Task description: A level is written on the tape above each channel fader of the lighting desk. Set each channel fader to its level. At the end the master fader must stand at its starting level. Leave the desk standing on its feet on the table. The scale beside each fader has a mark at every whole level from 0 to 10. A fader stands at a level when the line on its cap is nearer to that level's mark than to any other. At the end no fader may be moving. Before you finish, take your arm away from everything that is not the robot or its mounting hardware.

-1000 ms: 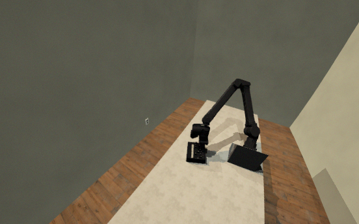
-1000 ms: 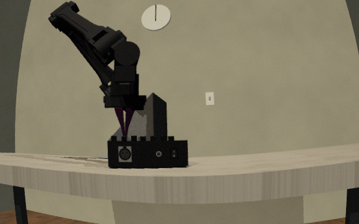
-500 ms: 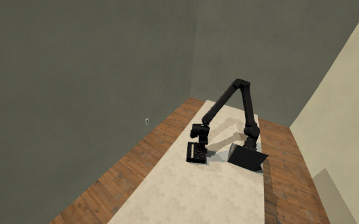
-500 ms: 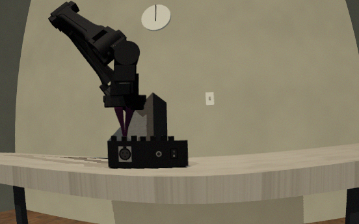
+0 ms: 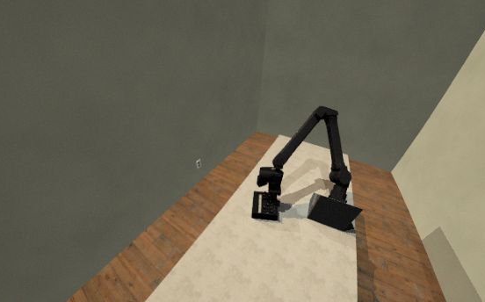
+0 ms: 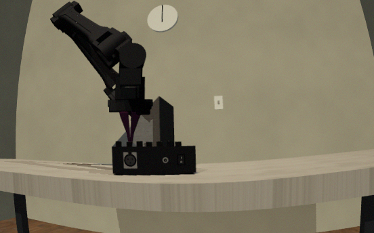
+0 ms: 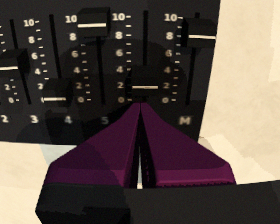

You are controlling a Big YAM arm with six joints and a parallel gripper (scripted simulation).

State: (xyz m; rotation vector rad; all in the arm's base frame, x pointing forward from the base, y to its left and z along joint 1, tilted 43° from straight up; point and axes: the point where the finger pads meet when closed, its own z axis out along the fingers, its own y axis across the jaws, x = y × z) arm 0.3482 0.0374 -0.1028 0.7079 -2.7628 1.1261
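My gripper is now 20 mm short of the channel 6 fader and 10 mm to the right of it. From my hand the other things lie so: master fader 50 mm ahead; channel 5 fader 40 mm to the left, 40 mm ahead; channel 4 fader 40 mm to the left, 10 mm behind.
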